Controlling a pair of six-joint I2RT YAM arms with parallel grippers.
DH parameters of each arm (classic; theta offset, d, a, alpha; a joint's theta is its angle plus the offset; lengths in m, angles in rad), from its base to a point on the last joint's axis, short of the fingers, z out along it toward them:
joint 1: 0 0.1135 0.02 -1.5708
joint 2: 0 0 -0.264 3.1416
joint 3: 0.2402 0 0.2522 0
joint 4: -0.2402 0 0.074 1.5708
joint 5: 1.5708 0 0 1.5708
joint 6: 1.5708 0.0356 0 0
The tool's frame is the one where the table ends.
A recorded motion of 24 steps. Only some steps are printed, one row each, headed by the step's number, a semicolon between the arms.
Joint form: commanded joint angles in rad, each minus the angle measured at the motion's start. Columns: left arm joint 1, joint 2, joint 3, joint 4, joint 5, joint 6; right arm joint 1, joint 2, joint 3, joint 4, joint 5, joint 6.
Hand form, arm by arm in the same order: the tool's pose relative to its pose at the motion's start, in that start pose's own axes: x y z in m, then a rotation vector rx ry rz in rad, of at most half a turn. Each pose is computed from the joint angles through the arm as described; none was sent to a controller.
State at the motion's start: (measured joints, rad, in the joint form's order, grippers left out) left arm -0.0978 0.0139 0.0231 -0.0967 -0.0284 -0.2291; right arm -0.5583 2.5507 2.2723 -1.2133 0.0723 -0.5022
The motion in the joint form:
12: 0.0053 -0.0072 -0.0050 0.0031 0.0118 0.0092; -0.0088 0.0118 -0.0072 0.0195 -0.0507 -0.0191
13: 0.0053 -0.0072 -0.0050 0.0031 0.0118 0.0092; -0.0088 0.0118 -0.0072 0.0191 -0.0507 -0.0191
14: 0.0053 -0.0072 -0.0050 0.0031 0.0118 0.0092; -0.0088 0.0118 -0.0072 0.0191 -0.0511 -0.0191
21: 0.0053 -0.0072 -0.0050 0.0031 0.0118 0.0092; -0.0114 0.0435 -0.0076 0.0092 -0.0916 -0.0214
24: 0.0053 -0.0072 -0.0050 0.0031 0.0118 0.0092; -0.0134 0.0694 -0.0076 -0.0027 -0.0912 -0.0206
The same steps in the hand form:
12: 0.0007 0.0003 0.0000 0.0075 -0.0037 0.0086; 0.0002 -0.0023 0.0077 -0.0436 -0.0246 -0.0103
13: 0.0007 0.0003 0.0000 0.0075 -0.0037 0.0086; 0.0002 -0.0022 0.0077 -0.0438 -0.0242 -0.0103
14: 0.0007 0.0003 0.0000 0.0075 -0.0037 0.0086; 0.0002 -0.0022 0.0077 -0.0441 -0.0244 -0.0103
21: 0.0007 0.0003 0.0000 0.0075 -0.0037 0.0086; 0.0013 -0.0002 0.0230 -0.0999 -0.0078 -0.0111
24: 0.0007 0.0003 0.0000 0.0075 -0.0037 0.0086; 0.0034 0.0008 0.0353 -0.1182 0.0253 -0.0093

